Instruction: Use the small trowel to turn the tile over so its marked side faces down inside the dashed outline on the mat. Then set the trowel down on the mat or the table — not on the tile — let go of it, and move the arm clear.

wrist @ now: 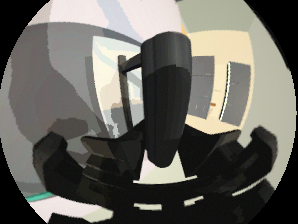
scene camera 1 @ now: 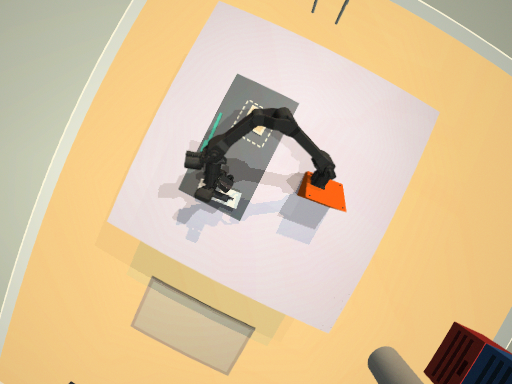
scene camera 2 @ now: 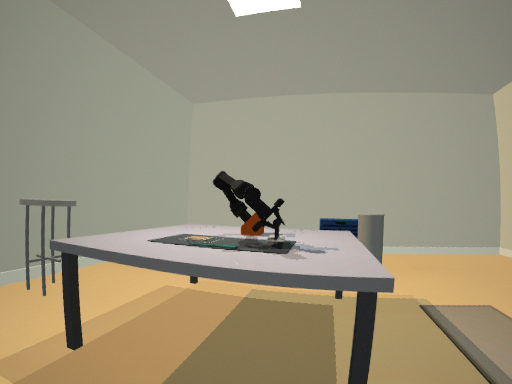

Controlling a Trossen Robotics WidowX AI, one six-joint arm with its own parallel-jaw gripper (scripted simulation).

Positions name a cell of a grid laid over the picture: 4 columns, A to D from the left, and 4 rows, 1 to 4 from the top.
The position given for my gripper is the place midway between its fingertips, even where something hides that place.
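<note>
You'd find my gripper at (scene camera 1: B3) and also at (wrist: C3). As for the dark grey mat, that's at (scene camera 1: B2), and it shows at (scene camera 2: C3) too.
</note>
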